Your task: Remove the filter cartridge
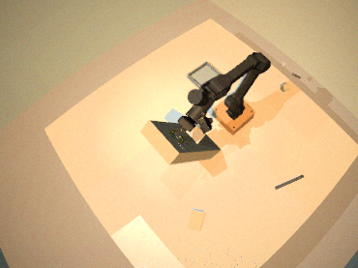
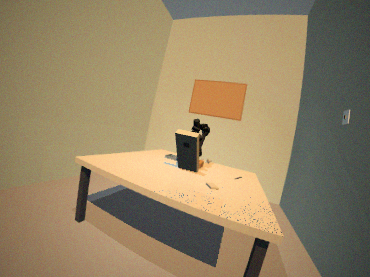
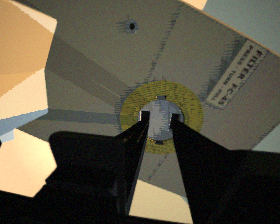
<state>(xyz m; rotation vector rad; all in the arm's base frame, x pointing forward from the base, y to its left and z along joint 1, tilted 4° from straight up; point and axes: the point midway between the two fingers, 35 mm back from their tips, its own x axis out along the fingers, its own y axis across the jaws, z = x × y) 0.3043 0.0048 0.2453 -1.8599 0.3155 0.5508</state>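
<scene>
Now: gripper tip 10 mm short of the round filter cartridge and 10 mm above it. Round my gripper tip: service panel 80 mm below, 30 mm behind; grey tray 400 mm behind, 300 mm to the right, 250 mm below; small white cube 720 mm behind, 240 mm below, 40 mm to the left.
</scene>
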